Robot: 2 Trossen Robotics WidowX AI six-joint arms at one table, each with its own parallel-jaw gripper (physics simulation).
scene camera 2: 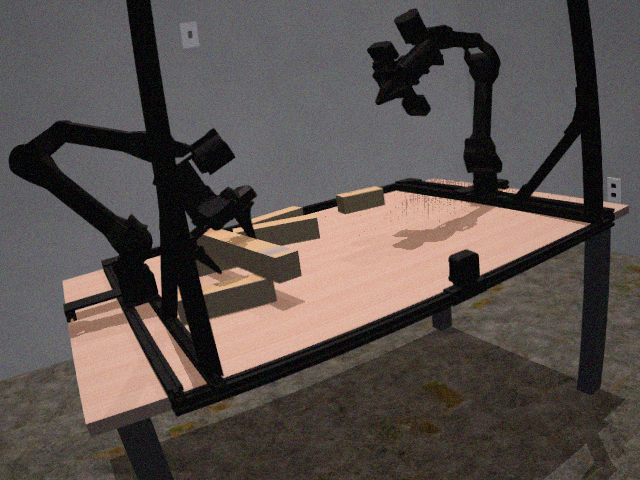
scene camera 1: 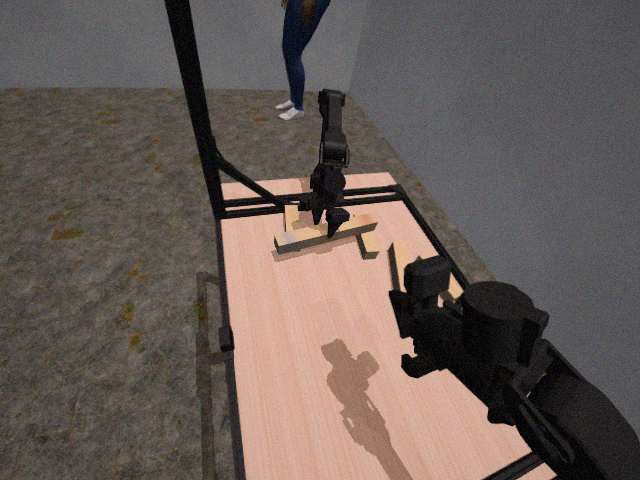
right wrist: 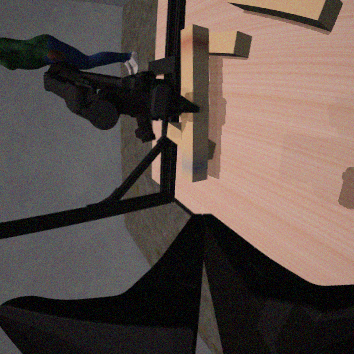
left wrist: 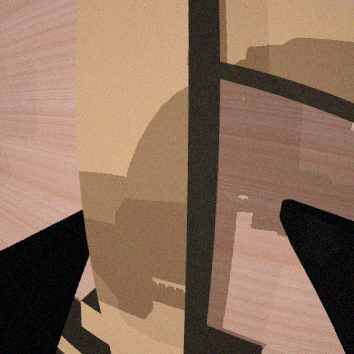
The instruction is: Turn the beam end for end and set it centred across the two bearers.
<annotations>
my left gripper: scene camera 2 238, 257; scene camera 1; right wrist; left wrist 188, 214
my right gripper: scene camera 2; scene camera 1; right wrist 201, 222; not seen in the left wrist view (out of frame)
same spot on my right gripper: (scene camera 2: 391, 88) = (scene camera 1: 394, 301)
same spot on my left gripper: (right wrist: 175, 104) = (scene camera 1: 333, 224)
</annotations>
